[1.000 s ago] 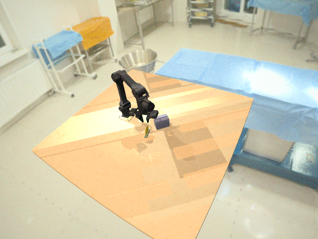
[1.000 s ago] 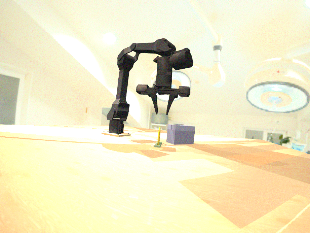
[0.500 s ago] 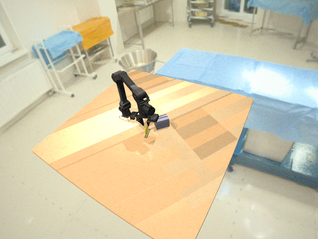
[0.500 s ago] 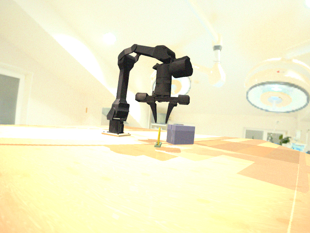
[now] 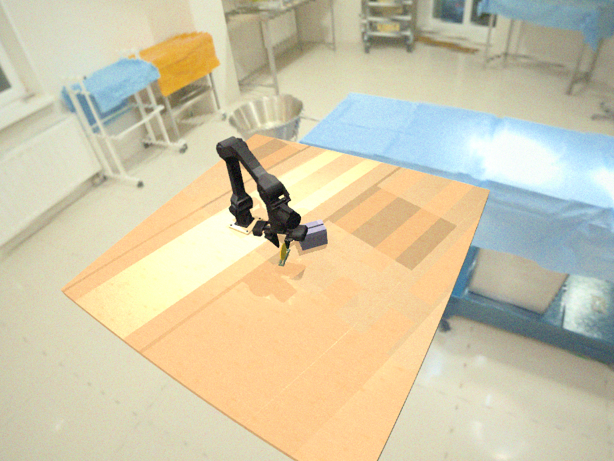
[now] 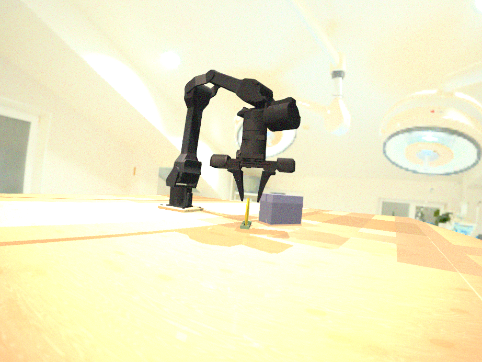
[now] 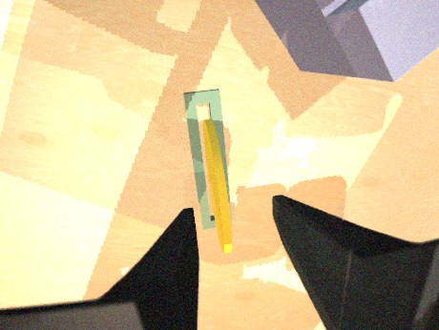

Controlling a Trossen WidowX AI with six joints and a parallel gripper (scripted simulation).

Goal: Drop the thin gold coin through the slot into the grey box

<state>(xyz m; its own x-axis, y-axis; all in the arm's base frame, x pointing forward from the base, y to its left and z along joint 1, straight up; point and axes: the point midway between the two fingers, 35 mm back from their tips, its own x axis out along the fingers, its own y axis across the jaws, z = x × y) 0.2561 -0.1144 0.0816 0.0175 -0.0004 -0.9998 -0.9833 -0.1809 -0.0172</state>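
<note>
Right now the thin gold coin is 20 mm below my gripper tip.
</note>
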